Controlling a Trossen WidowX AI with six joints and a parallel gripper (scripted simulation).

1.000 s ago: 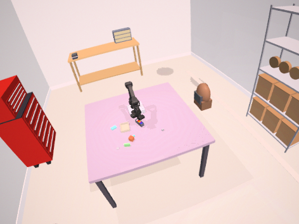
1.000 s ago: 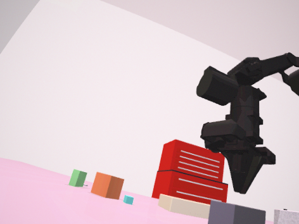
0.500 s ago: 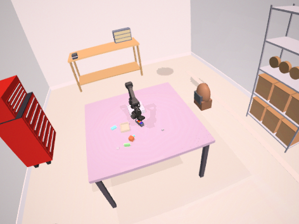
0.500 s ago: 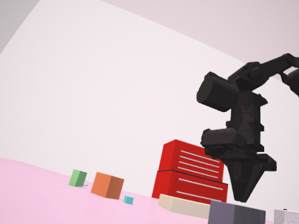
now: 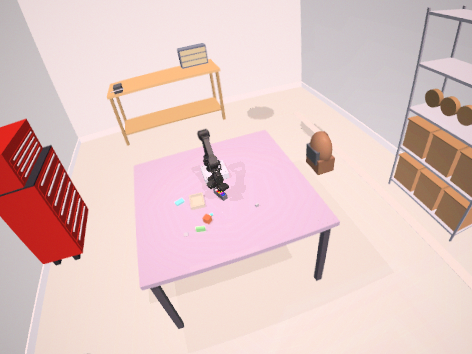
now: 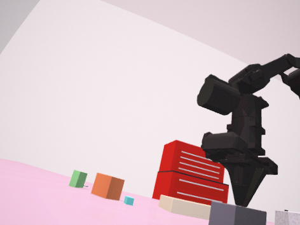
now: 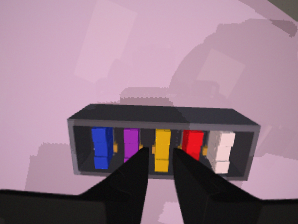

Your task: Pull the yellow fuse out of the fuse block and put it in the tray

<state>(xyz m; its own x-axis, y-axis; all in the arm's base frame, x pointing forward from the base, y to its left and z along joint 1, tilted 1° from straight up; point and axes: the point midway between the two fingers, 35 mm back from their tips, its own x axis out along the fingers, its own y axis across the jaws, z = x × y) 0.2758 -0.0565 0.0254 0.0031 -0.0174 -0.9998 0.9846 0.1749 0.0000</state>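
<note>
Right now my gripper tip is 2 cm above the yellow fuse. From my gripper tip the other things lie so: red fuse: 2 cm below, 2 cm behind; purple fuse: 2 cm below, 2 cm ahead; beige tray: 17 cm to the right, 4 cm below, 4 cm behind.
</note>
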